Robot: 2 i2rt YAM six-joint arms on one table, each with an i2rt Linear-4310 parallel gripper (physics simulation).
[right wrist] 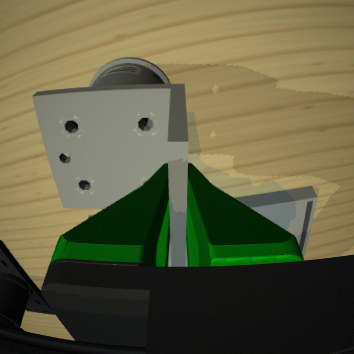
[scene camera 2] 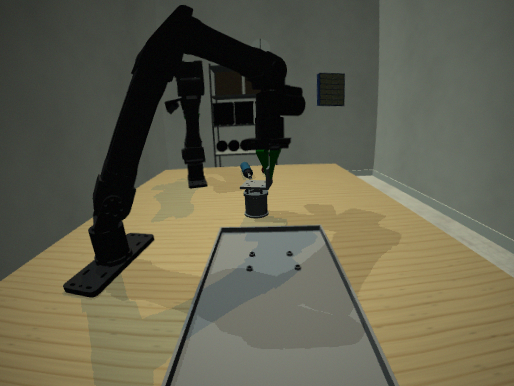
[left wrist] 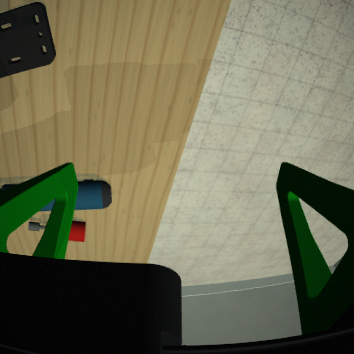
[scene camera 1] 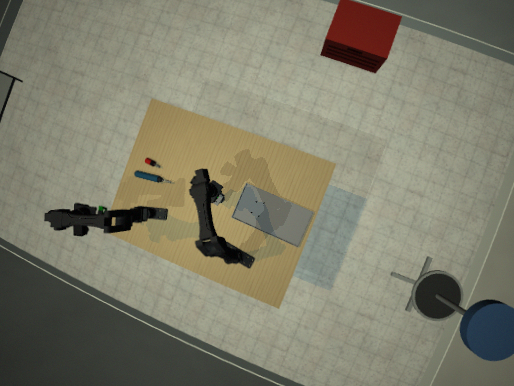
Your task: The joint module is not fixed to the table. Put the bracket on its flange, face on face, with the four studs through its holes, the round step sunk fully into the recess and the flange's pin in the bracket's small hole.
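Places are measured from the left arm's base along level axes (x ahead, y left, z up), in centimetres.
Where they show: left gripper, fingertip midpoint: [left wrist: 176, 173] [scene camera 1: 98, 207]; right gripper, fingertip midpoint: [right wrist: 177, 174] [scene camera 2: 269, 178] [scene camera 1: 218, 192]; left arm's base at its link origin: [scene camera 2: 196, 181] [scene camera 1: 152, 212]; right arm's base at its link origin: [right wrist: 13, 278] [scene camera 2: 115, 261] [scene camera 1: 237, 254].
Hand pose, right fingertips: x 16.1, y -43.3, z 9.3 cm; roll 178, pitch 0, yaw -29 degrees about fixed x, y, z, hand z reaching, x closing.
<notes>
Things, the pixels of their top centre, and the offset from my right fingertips. "spot": a spot on its surface instead.
- dark round joint module at its top centre: [right wrist: 109, 155] [scene camera 2: 255, 186] dx -3.2, dy +1.5, dz -1.9 cm
- grey tray at its top centre: [scene camera 2: 274, 291] [scene camera 1: 271, 214] dx -10.2, dy -30.1, dz -7.7 cm
- blue screwdriver at a spot on its surface: [scene camera 1: 150, 177] spot: dx +5.4, dy +43.9, dz -5.3 cm
- red tool at its top centre: [left wrist: 55, 237] [scene camera 1: 151, 163] dx +14.2, dy +44.5, dz -5.9 cm
The grey bracket [right wrist: 109, 144] is an L-shaped plate with several holes. My right gripper [right wrist: 177, 174] is shut on its upright web and holds its flat face over the dark round joint module [right wrist: 128, 71]. In scene camera 2 the bracket [scene camera 2: 253, 184] sits on or just above the module [scene camera 2: 255, 204], under the green fingers of the right gripper [scene camera 2: 268, 168]; I cannot tell whether it is fully seated. Dark stud tips show in the bracket's holes. My left gripper [left wrist: 176, 173] is open and empty, out past the table's edge over the floor; in scene camera 1 it [scene camera 1: 161, 213] is at the left.
A grey tray [scene camera 2: 278, 302] with four small nuts [scene camera 2: 272, 260] lies in front of the module. A blue screwdriver [scene camera 1: 150, 177] and a red tool [scene camera 1: 152, 162] lie at the table's left. The right arm's base plate [scene camera 2: 106, 264] is bolted near the tray.
</notes>
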